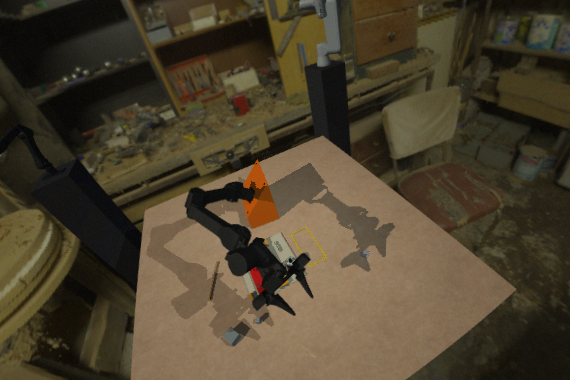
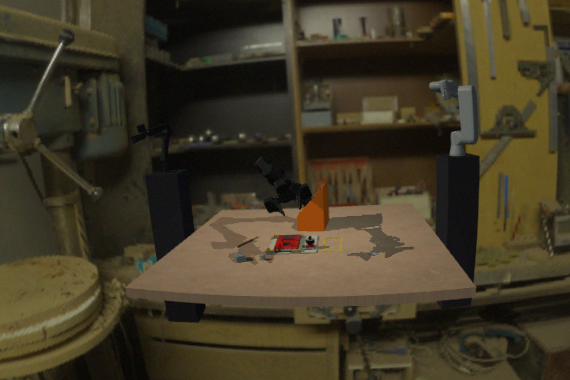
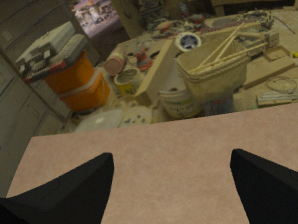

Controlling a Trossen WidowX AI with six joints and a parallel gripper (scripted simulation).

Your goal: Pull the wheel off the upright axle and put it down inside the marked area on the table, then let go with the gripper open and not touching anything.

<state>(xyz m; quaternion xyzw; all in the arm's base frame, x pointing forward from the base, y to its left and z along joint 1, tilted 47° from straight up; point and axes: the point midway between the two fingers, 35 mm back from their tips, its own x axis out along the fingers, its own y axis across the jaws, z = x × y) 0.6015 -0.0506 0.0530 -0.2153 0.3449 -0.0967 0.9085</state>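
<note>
Now: the dark wheel 260 mm behind my gripper tip, 210 mm below it and 60 mm to the left of it. Also, from my gripper tip: thin wooden stick 400 mm behind, 250 mm to the right, 240 mm below.
</note>
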